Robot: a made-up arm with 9 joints. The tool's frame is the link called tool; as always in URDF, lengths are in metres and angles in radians.
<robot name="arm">
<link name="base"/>
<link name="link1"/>
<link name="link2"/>
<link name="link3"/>
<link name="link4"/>
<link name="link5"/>
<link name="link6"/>
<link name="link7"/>
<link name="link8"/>
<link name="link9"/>
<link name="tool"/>
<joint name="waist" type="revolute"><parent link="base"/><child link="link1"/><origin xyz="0.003 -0.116 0.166" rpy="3.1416 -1.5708 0"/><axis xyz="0 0 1"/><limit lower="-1.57" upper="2.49"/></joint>
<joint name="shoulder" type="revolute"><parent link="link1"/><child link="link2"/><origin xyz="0.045 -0.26 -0.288" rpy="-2.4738 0.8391 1.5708"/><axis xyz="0 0 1"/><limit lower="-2.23" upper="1.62"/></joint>
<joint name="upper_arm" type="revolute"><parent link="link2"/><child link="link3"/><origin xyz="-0.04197 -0.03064 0.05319" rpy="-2.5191 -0.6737 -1.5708"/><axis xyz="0 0 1"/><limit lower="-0.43" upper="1.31"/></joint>
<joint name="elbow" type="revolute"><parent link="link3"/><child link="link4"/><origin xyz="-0.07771 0.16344 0.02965" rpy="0.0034 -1.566 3.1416"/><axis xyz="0 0 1"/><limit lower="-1.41" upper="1.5"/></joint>
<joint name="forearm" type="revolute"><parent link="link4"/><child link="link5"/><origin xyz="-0.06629 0.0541 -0.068" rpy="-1.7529 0.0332 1.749"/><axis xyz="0 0 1"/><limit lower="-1.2" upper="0.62"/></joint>
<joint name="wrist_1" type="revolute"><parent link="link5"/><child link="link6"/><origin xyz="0.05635 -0.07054 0.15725" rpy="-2.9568 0.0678 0.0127"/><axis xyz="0 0 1"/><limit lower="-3.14" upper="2.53"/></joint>
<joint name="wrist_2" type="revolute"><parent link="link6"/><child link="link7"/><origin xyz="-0.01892 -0.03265 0.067" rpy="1.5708 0 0.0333"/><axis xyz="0 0 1"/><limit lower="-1.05" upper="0.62"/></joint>
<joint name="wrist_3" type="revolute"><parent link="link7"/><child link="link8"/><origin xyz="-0.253 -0.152 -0.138" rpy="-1.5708 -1.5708 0"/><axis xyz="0 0 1"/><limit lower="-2.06" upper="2.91"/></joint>
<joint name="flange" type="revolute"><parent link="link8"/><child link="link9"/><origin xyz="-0.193 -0.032 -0.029" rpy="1.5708 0 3.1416"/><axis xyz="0 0 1"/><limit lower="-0.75" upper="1.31"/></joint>
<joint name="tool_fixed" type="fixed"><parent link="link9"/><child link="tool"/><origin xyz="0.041 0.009 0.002" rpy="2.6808 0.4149 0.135"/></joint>
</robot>
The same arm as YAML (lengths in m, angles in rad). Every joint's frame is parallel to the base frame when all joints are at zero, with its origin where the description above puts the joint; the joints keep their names.
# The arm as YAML. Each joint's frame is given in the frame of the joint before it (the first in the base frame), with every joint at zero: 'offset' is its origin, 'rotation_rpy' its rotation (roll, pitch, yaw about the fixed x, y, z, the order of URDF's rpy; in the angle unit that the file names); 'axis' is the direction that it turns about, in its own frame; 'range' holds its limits. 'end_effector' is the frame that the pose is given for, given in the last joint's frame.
length_unit: m
angle_unit: rad
chain:
  - id: waist
    offset: [0.003, -0.116, 0.166]
    rotation_rpy: [0.0, 0.0, 0.0]
    axis: "+x"
    range: [-1.57, 2.49]
  - id: shoulder
    offset: [-0.288, 0.26, 0.045]
    rotation_rpy: [0.0, 0.0, 0.0]
    axis: [-0.524593, 0.584192, -0.619292]
    range: [-2.23, 1.62]
  - id: upper_arm
    offset: [0.016, 0.045, -0.057]
    rotation_rpy: [0.0, 0.0, 0.0]
    axis: [0.109003, -0.99403, -0.0048]
    range: [-0.43, 1.31]
  - id: elbow
    offset: [0.166, -0.012, 0.077]
    rotation_rpy: [0.0, 0.0, 0.0]
    axis: "-z"
    range: [-1.41, 1.5]
  - id: forearm
    offset: [-0.061, 0.06, 0.068]
    rotation_rpy: [0.0, 0.0, 0.0]
    axis: [0.073801, 0.98071, 0.181002]
    range: [-1.2, 0.62]
  - id: wrist_1
    offset: [-0.046, 0.171, -0.039]
    rotation_rpy: [0.0, 0.0, 0.0]
    axis: "-y"
    range: [-3.14, 2.53]
  - id: wrist_2
    offset: [0.02, -0.067, 0.032]
    rotation_rpy: [0.0, 0.0, 0.0]
    axis: "+z"
    range: [-1.05, 0.62]
  - id: wrist_3
    offset: [0.253, 0.152, -0.138]
    rotation_rpy: [0.0, 0.0, 0.0]
    axis: "-y"
    range: [-2.06, 2.91]
  - id: flange
    offset: [0.032, 0.029, -0.193]
    rotation_rpy: [0.0, 0.0, 0.0]
    axis: "-x"
    range: [-0.75, 1.31]
end_effector:
  offset: [-0.002, -0.009, -0.041]
  rotation_rpy: [-0.7857, 1.1358, -0.2965]

